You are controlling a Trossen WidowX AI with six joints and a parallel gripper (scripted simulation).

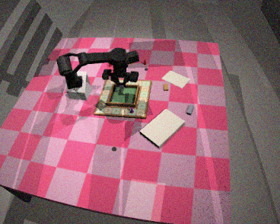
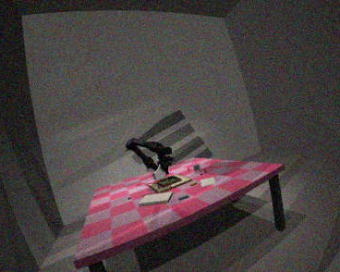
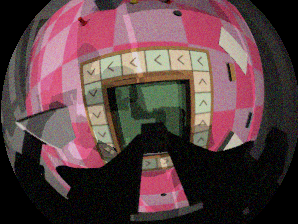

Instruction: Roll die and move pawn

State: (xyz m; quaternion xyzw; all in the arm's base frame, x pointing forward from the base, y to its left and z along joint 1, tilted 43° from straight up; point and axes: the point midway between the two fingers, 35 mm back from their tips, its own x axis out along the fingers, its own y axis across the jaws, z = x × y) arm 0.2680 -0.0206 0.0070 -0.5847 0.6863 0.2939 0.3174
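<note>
Right now my gripper tip is 120 mm to the left of the purple pawn, 60 mm short of it and 60 mm above it. The rest, counted from my gripper tip: green dice tray 80 mm below, 10 mm to the right; orange block 240 mm ahead, 80 mm to the left, 80 mm below; orange piece 320 mm to the left, 80 mm below, 10 mm ahead.
</note>
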